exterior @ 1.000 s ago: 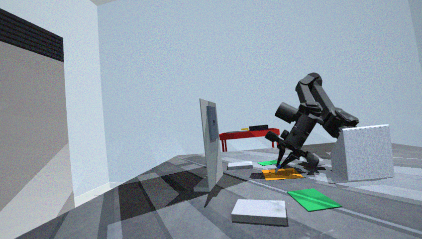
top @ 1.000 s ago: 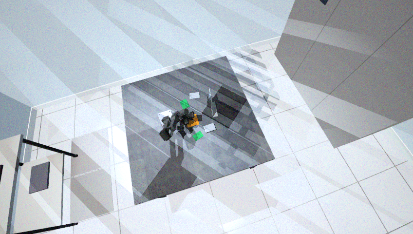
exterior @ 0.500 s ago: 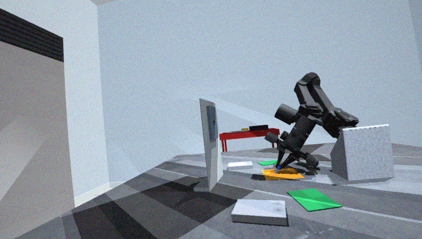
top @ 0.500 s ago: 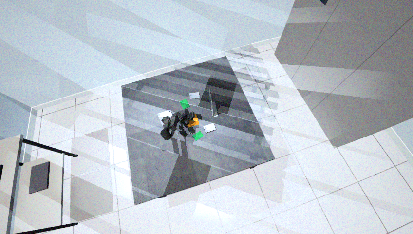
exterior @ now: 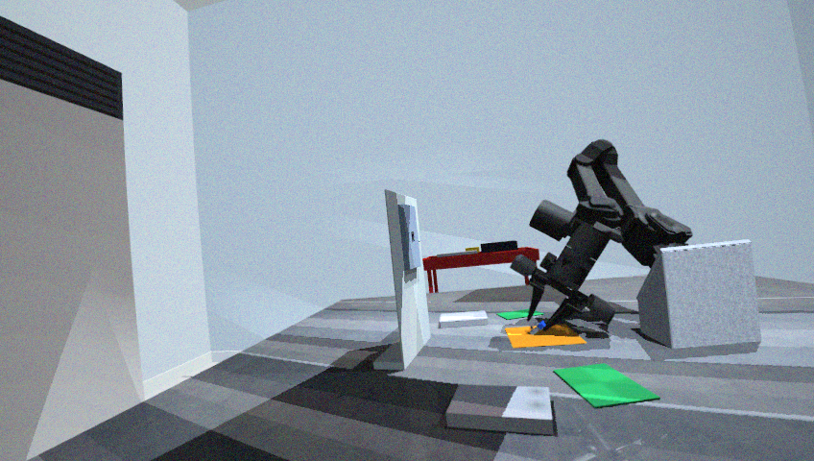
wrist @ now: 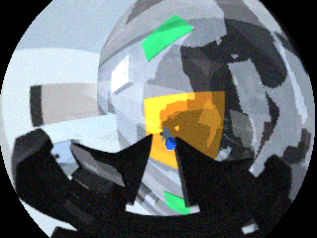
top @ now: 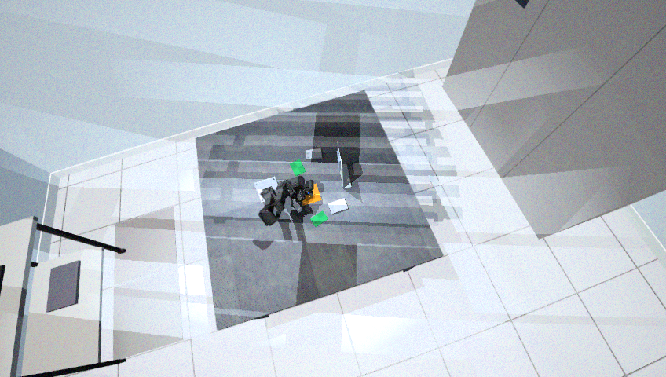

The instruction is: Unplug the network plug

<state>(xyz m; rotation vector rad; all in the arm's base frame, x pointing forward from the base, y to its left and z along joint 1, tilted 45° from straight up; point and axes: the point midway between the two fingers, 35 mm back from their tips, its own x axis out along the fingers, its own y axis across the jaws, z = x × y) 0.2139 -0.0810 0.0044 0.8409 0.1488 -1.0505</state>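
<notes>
Right now the blue plug is right at my gripper tip. Also, from my gripper tip: orange square (20 mm below, 10 mm behind); upright grey panel (230 mm ahead, 110 mm above, 40 mm to the left).
</notes>
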